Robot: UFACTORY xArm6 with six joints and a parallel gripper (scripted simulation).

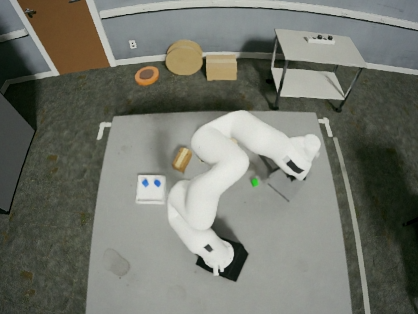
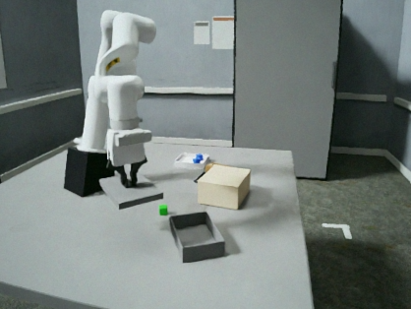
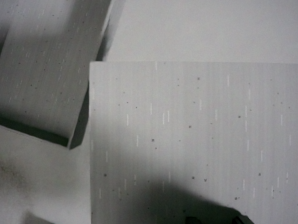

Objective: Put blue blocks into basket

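My hand is 200 mm short of the metal box, 160 mm above it and 20 mm to the left of it. Also, from my hand: lid: 30 mm below; dark-rimmed drawer: 310 mm to the left, 240 mm ahead, 140 mm below; green block: 170 mm below, 140 mm to the left, 60 mm ahead.
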